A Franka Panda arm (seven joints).
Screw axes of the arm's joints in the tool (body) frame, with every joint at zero. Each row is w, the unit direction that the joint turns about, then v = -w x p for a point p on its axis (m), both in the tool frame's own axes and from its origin. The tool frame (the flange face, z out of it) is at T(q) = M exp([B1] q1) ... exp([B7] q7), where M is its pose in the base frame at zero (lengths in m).
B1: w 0 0 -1 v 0.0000 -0.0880 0.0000
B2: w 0 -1 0 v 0.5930 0.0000 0.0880
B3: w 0 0 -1 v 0.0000 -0.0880 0.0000
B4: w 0 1 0 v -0.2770 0.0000 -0.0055
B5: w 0 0 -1 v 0.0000 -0.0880 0.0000
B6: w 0 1 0 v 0.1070 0.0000 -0.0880
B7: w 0 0 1 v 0.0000 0.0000 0.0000
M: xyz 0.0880 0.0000 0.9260 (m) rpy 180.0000 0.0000 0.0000 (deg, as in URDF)
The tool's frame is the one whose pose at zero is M.
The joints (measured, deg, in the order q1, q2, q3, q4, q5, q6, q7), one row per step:
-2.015, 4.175, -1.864, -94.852, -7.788, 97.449, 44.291
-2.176, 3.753, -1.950, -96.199, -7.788, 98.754, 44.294
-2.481, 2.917, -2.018, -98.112, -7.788, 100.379, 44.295
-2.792, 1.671, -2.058, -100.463, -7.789, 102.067, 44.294
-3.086, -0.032, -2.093, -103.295, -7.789, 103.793, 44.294
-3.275, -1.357, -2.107, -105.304, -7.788, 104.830, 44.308
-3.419, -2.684, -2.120, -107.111, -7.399, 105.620, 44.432
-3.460, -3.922, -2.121, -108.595, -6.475, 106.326, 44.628
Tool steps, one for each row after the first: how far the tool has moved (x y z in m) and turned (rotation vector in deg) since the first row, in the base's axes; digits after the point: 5 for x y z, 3 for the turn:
-0.00146, -0.00215, -0.00503, 0.011, -0.370, -0.075
-0.00506, -0.00538, -0.01015, 0.036, -0.905, -0.233
-0.01100, -0.00818, -0.01482, 0.077, -1.477, -0.360
-0.01961, -0.01048, -0.01911, 0.139, -2.064, -0.462
-0.02658, -0.01172, -0.02146, 0.190, -2.415, -0.543
-0.03361, -0.01198, -0.02271, 0.608, -2.773, -0.824
-0.03969, -0.01049, -0.02246, 1.519, -3.336, -1.227

